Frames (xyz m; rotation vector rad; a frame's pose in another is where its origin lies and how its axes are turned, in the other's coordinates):
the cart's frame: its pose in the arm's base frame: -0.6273 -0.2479 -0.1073 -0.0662 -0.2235 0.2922
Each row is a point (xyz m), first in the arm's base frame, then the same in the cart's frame.
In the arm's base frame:
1: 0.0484 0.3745 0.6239
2: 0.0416 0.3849 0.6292
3: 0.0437 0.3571 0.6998
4: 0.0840 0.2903 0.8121
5: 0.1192 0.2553 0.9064
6: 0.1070 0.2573 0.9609
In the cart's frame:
1: 0.9654 0.3360 0.5777
2: 0.9632 0.3473 0.5848
3: 0.9717 0.3133 0.6521
4: 1.0132 0.2274 0.7500
5: 1.0555 0.1750 0.8327
6: 1.0561 0.1750 0.8885

